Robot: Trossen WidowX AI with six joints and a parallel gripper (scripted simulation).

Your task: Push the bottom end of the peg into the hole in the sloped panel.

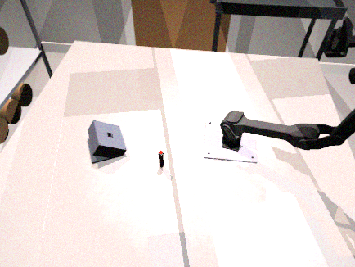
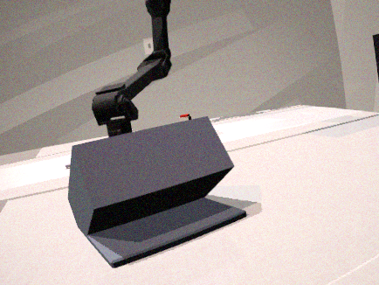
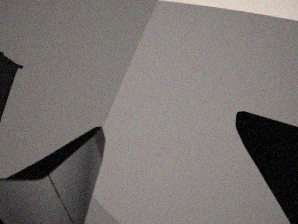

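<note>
Now: gripper tip 56 cm above the red square peg, 42 cm short of it and 2 cm to the right of it. Round my gripper tip: grey sloped panel: 64 cm ahead, 58 cm below; thin base plate: 66 cm ahead, 62 cm below, 1 cm to the left.
</note>
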